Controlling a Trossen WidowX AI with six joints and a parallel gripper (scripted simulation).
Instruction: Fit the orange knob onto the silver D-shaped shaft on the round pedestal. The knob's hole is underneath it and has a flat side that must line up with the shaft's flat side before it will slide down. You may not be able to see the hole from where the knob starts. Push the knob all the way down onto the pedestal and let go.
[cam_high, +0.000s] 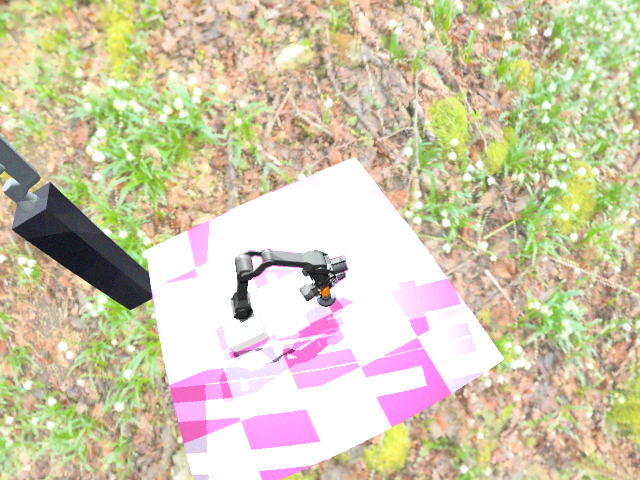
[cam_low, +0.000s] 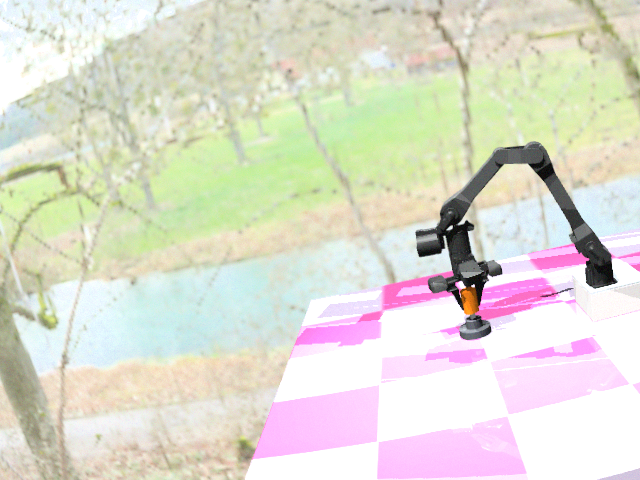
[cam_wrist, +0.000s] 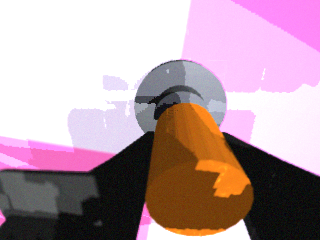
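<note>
Right now the orange knob is 30 mm above my gripper tip. The rest, counted from my gripper tip: round pedestal 40 mm below.
</note>
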